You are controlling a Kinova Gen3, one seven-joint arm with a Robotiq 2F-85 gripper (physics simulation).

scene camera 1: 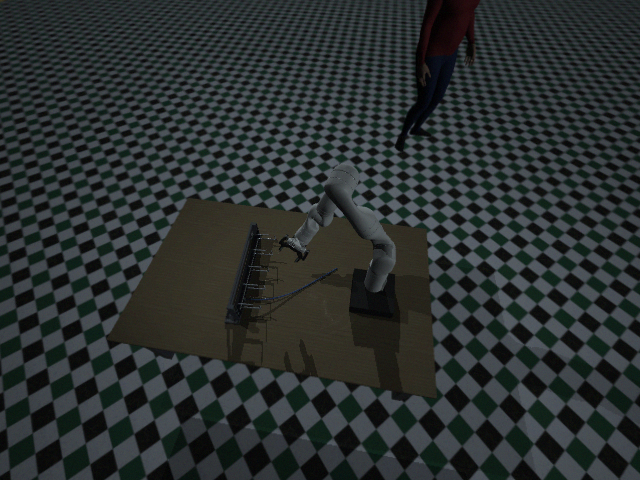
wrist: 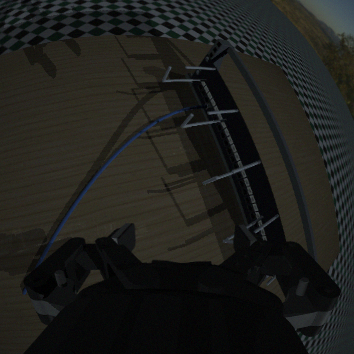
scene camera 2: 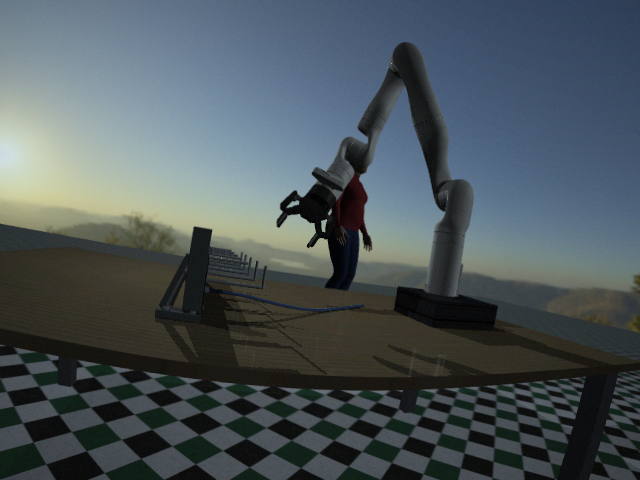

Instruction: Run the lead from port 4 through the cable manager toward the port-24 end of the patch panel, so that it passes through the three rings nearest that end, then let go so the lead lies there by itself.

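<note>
The blue lead (scene camera 1: 311, 283) (scene camera 2: 305, 308) (wrist: 100, 170) comes out of the patch panel (scene camera 1: 241, 273) (scene camera 2: 197, 273) (wrist: 250, 145) near its port-4 end. It curves out over the table toward the robot base. Its free end is well away from the panel, outside the rings. The thin metal rings of the cable manager stick out from the panel's front; one ring (wrist: 232, 172) is near the middle. My gripper (scene camera 1: 290, 253) (scene camera 2: 295, 233) (wrist: 183, 235) is open and empty, high above the table near the far, port-24 end, in front of the rings. The far rings are partly hidden in the wrist view.
The dark robot base (scene camera 1: 361, 305) (scene camera 2: 444, 310) stands on the table (scene camera 1: 170, 310) (scene camera 2: 336, 356), near the lead's free end. A brace bar (wrist: 285, 150) runs behind the panel. A person in red (scene camera 1: 445, 31) (scene camera 2: 354, 204) stands beyond the table. Shadows cross the table top.
</note>
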